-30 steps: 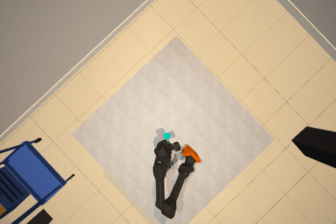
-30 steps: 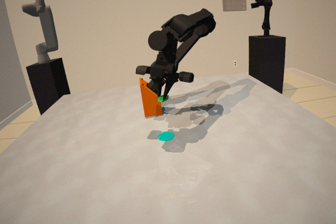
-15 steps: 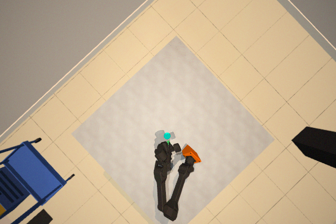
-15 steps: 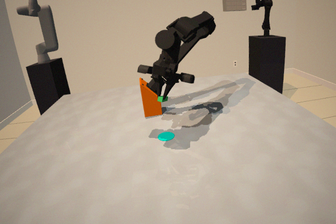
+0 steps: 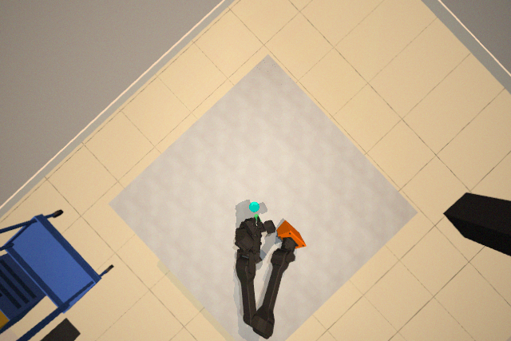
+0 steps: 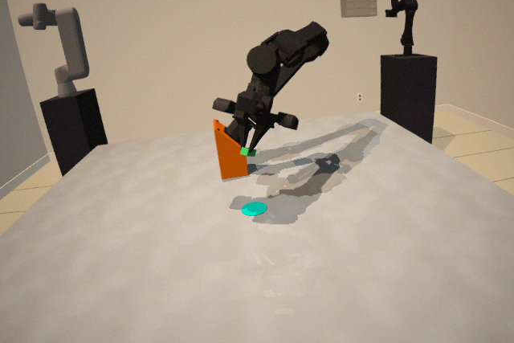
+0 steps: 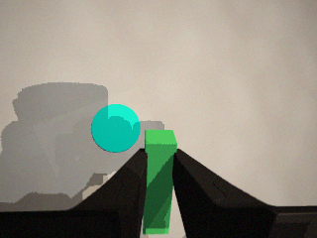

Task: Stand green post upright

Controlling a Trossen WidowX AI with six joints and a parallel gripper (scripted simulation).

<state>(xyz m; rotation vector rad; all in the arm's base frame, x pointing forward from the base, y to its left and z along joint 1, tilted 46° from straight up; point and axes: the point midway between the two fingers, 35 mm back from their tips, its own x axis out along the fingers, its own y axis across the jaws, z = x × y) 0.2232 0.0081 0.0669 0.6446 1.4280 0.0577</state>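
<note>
My gripper tip is now 140 mm above the cyan circle and 20 mm short of it. Round my gripper tip: green post: 20 mm behind, 10 mm to the left, 10 mm below.
</note>
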